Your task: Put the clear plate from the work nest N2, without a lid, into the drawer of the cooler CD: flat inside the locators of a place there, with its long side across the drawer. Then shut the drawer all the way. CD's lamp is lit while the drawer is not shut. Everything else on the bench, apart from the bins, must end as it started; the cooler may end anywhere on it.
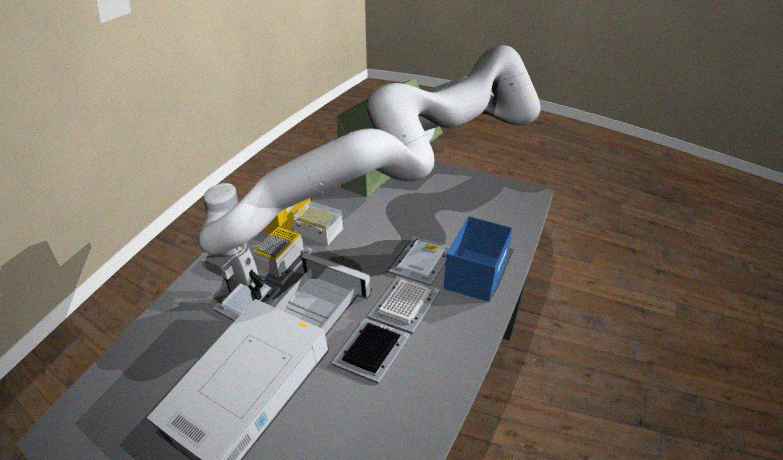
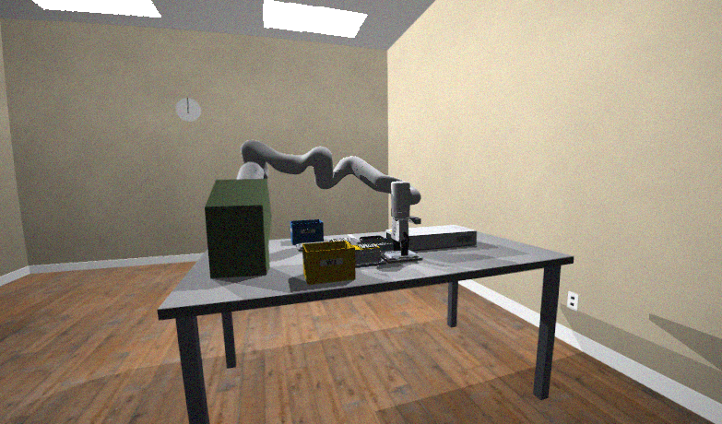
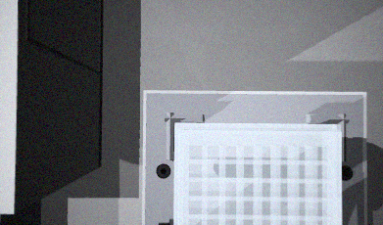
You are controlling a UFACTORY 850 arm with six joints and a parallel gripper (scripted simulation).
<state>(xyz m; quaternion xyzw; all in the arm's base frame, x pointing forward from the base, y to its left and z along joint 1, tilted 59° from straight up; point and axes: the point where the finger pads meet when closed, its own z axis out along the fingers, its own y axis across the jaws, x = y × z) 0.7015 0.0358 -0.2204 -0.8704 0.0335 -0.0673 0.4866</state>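
Right now my hand is 20 mm above the clear plate. From my hand the other things lie so: cooler drawer 60 mm behind, 190 mm to the left; then yellow-rimmed tip box 180 mm behind, 20 mm to the right, 20 mm above; then white cooler 100 mm ahead, 190 mm to the left, 10 mm above.
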